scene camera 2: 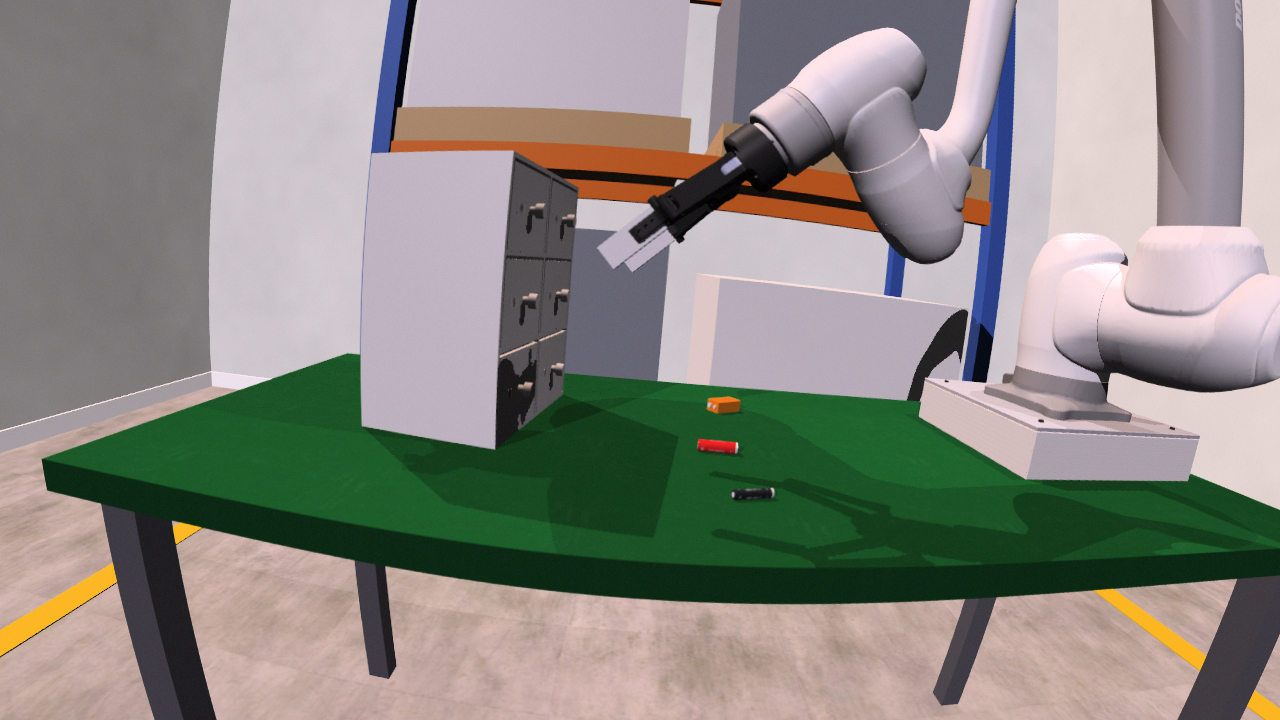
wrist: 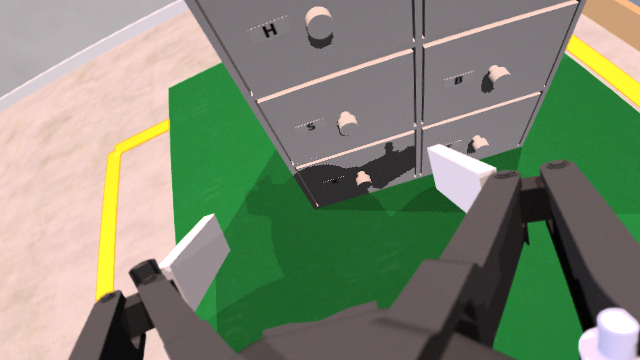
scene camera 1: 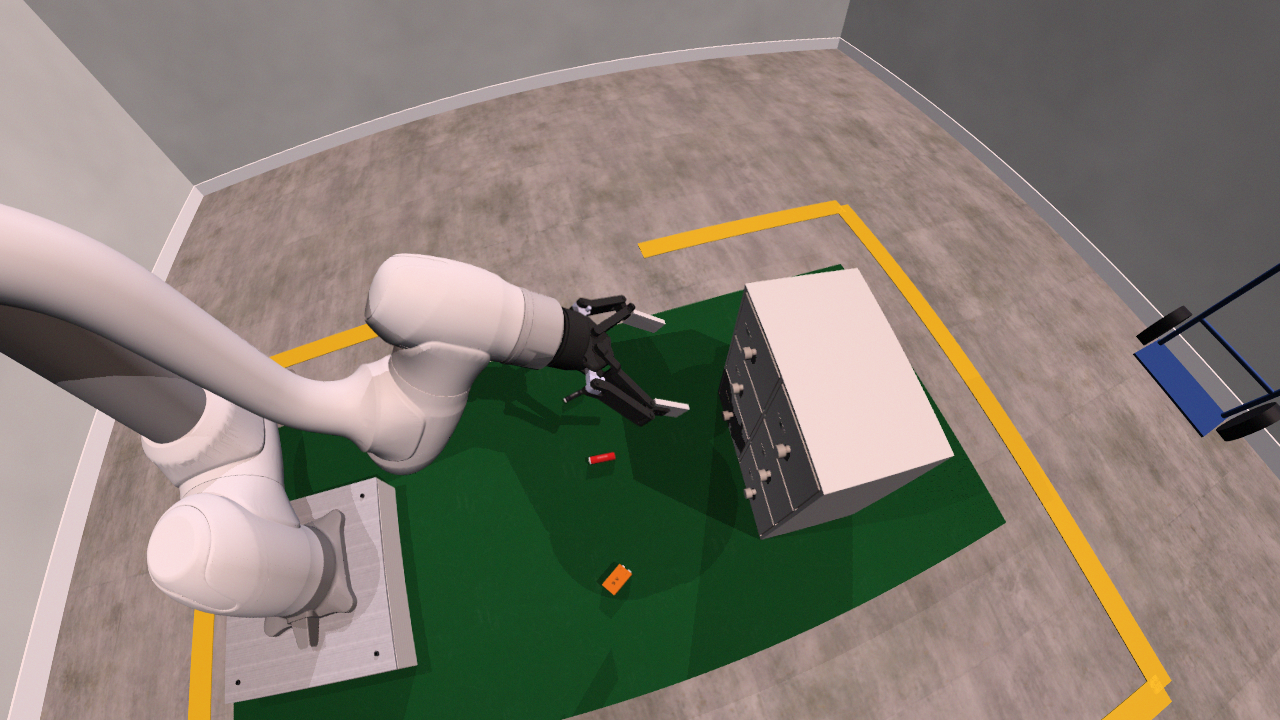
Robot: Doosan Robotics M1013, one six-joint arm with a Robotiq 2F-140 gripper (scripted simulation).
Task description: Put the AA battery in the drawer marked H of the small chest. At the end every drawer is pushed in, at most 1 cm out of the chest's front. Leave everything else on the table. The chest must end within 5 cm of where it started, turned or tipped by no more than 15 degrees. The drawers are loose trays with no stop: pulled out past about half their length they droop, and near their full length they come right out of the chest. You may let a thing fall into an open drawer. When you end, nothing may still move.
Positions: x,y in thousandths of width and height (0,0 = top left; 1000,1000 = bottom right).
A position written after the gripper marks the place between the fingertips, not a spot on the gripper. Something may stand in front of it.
In view: the gripper (scene camera 2: 482,363), a small chest (scene camera 2: 340,342) and a drawer marked H (scene camera 2: 411,323).
The small chest also shows in scene camera 1 (scene camera 1: 679,594). The drawer marked H shows as well in scene camera 1 (scene camera 1: 598,522). The gripper also shows in the wrist view (wrist: 507,560) and in scene camera 1 (scene camera 1: 524,509).
